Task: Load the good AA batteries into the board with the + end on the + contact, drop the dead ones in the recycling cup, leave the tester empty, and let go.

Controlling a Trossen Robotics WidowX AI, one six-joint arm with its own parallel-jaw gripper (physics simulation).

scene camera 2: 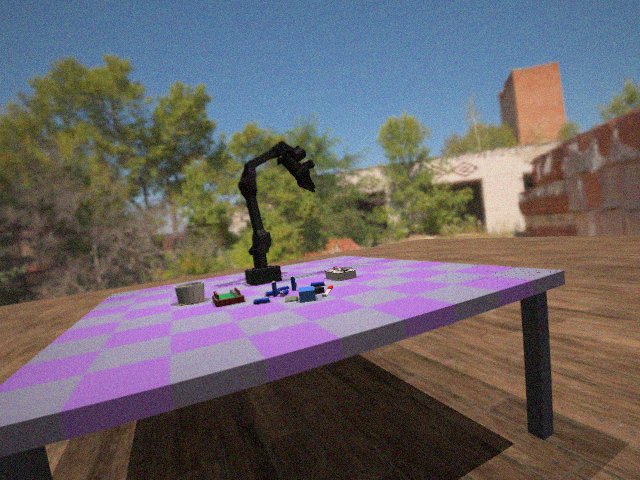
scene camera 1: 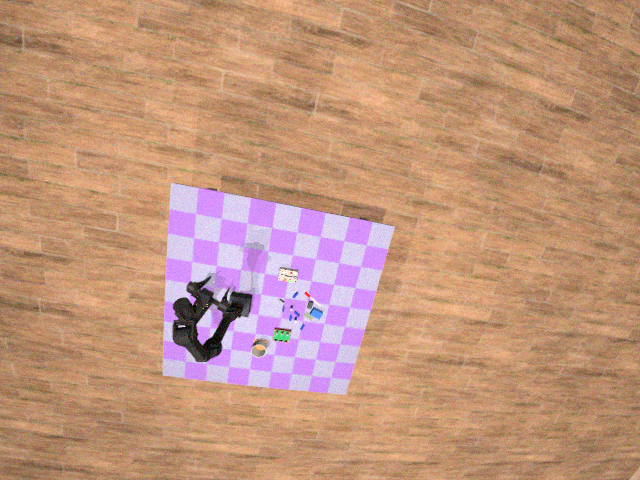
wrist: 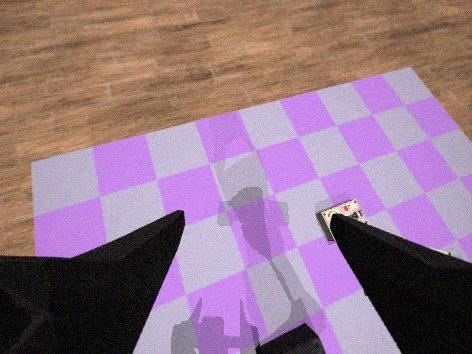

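Seen in the pictures: gripper, fingertip midpoint: (scene camera 2: 314, 190) (scene camera 1: 220, 281) (wrist: 257, 218); arm's base, origin of the base link: (scene camera 2: 261, 267) (scene camera 1: 237, 306).
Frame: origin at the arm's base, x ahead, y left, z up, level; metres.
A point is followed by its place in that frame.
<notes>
My gripper (scene camera 1: 219, 283) @(z 0.318, x -0.006, y 0.307 m) (scene camera 2: 313, 189) @(z 0.318, x -0.006, y 0.307 m) (wrist: 257, 218) @(z 0.318, x -0.006, y 0.307 m) is open and empty, high above the table near the arm's base. Several blue batteries lie loose mid-table, among them one battery (scene camera 1: 295, 295) @(z -0.046, x 0.344, y 0.085 m) near the tester and one battery (scene camera 1: 302, 327) @(z -0.046, x 0.415, y -0.142 m) (scene camera 2: 261, 300) @(z -0.049, x 0.423, y -0.143 m) near the board. An upright battery (scene camera 2: 293, 283) @(z -0.034, x 0.335, y 0.000 m) shows in scene camera 2. The green board (scene camera 1: 281, 334) @(z -0.027, x 0.284, y -0.192 m) (scene camera 2: 228, 297) @(z -0.039, x 0.321, y -0.217 m) has dark red end walls; its contact signs are too small to read. The round grey recycling cup (scene camera 1: 258, 347) @(z -0.055, x 0.142, y -0.327 m) (scene camera 2: 190, 293) @(z -0.023, x 0.196, y -0.315 m) stands beside it; its inside is unclear. The cream tester (scene camera 1: 287, 274) @(z -0.029, x 0.279, y 0.227 m) (scene camera 2: 340, 273) @(z -0.032, x 0.338, y 0.187 m) (wrist: 352, 206) @(z -0.029, x 0.320, y 0.238 m) is partly behind a finger in the wrist view.
A blue block (scene camera 1: 316, 313) @(z -0.029, x 0.490, y -0.019 m) (scene camera 2: 307, 293) @(z -0.036, x 0.524, y -0.039 m) stands beside the batteries, with a flat olive-grey piece (scene camera 2: 291, 298) @(z -0.056, x 0.453, y -0.060 m) next to it. A red-tipped white stick (scene camera 1: 307, 294) @(z -0.054, x 0.418, y 0.095 m) (scene camera 2: 329, 287) @(z -0.054, x 0.425, y 0.087 m) lies nearby. The arm's black base (scene camera 1: 241, 303) @(z 0.004, x 0.026, y 0.025 m) (scene camera 2: 263, 274) @(z -0.020, x 0.074, y -0.017 m) stands on the checkered table (scene camera 1: 183, 197) @(z -0.059, x -0.341, y 0.606 m) (scene camera 2: 129, 356) @(z -0.058, x 0.631, y -0.483 m) (wrist: 62, 185) @(z -0.059, x -0.347, y 0.585 m).
</notes>
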